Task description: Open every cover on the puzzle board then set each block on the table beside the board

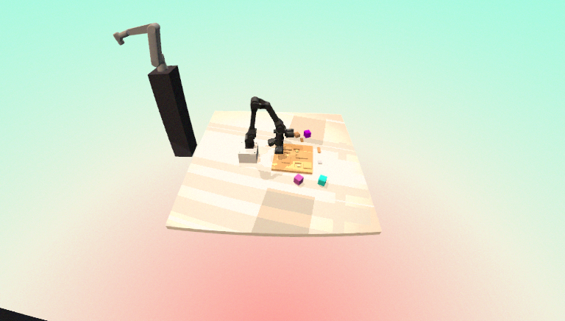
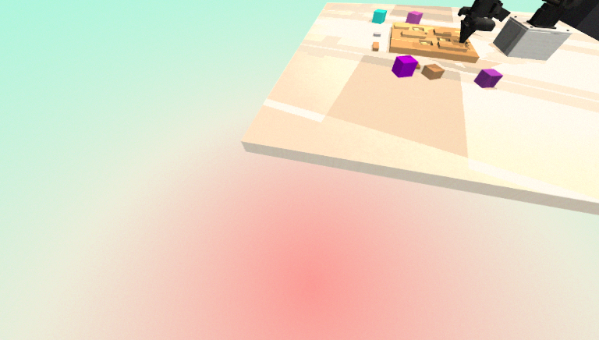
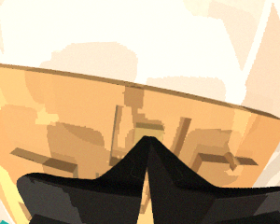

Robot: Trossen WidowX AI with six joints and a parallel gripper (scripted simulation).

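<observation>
My gripper tip is now 260 mm to the right of the dark purple block. The rest, counted from my gripper tip: small grey piece: 310 mm ahead, 90 mm to the right, 10 mm below; magenta block: 280 mm to the right, 130 mm ahead, 10 mm above; small orange piece: 320 mm ahead, 50 mm to the left, 10 mm below.
</observation>
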